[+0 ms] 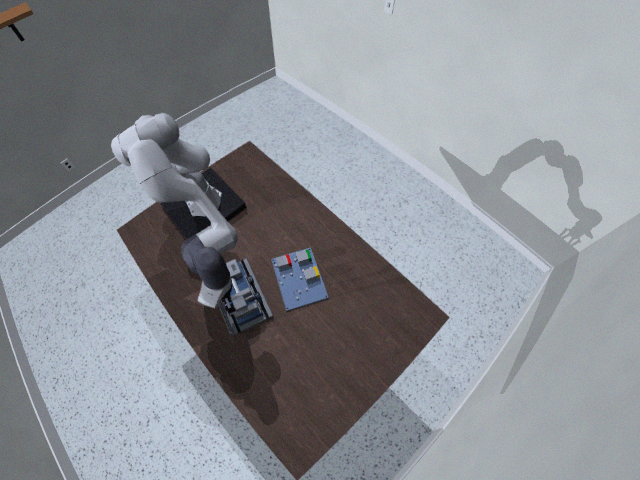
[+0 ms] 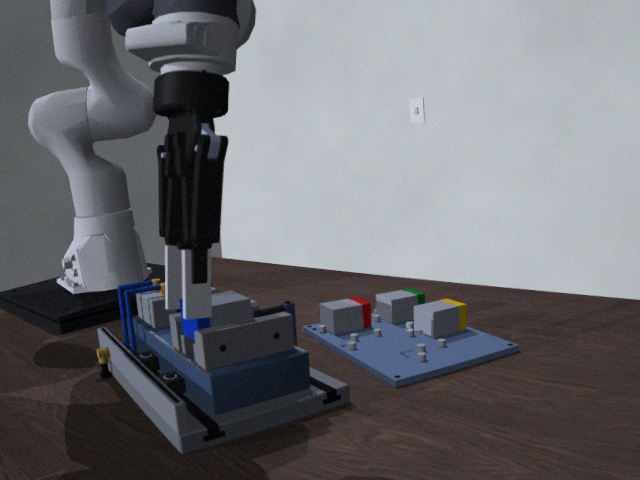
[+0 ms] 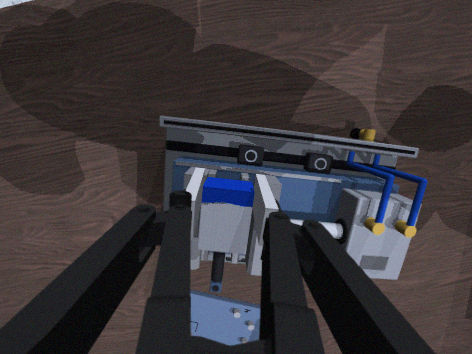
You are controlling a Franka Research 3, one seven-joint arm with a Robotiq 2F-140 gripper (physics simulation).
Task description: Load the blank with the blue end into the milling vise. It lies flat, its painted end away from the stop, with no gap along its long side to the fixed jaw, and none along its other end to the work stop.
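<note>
The blank with the blue end [image 2: 195, 328] [image 3: 226, 227] lies level between the jaws of the milling vise [image 2: 261, 383] [image 3: 311, 199], its top showing above the fixed jaw [image 2: 248, 338]. Its blue end points away from the work stop [image 2: 290, 324] [image 3: 217, 270]; its grey end is close to the stop's dark rod, contact unclear. My gripper [image 2: 185, 311] [image 3: 228, 185] points down, shut on the blank across its long sides, with one pale finger on the fixed jaw's side and the other on the moving jaw's side. The fingers hide the gap to the fixed jaw, and the blank's underside is hidden.
A blue pegged board [image 1: 301, 293] [image 2: 454, 353] beside the vise holds grey blanks with a red end [image 1: 283, 260] [image 2: 342, 316], a green end [image 1: 302, 256] [image 2: 395, 306] and a yellow end [image 1: 311, 273] [image 2: 436, 318]. Blue hoses [image 2: 124, 315] [image 3: 417, 200] rise at the vise's cylinder end.
</note>
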